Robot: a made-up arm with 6 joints. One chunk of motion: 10 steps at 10 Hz.
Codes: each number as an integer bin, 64 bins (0 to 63) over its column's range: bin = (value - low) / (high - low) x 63, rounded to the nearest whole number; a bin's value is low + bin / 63 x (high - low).
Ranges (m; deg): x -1.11..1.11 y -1.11..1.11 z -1.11..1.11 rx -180..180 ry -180..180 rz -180..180
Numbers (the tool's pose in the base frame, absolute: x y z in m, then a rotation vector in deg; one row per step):
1: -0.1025 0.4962 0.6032 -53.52 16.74 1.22
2: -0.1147 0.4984 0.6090 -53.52 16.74 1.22
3: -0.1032 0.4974 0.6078 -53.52 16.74 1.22
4: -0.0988 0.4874 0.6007 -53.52 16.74 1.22
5: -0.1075 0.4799 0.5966 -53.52 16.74 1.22
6: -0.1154 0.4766 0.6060 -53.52 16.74 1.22
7: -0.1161 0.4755 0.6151 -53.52 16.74 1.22
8: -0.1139 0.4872 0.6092 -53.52 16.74 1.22
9: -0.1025 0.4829 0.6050 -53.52 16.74 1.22
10: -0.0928 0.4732 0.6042 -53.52 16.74 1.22
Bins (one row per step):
1: 29 46 49 22 34 32
2: 28 46 49 22 34 32
3: 29 46 49 22 34 32
4: 29 45 49 22 34 32
5: 28 45 48 22 34 32
6: 28 45 49 22 34 32
7: 28 45 49 22 34 32
8: 28 45 49 22 34 32
9: 29 45 49 22 34 32
10: 29 45 49 22 34 32

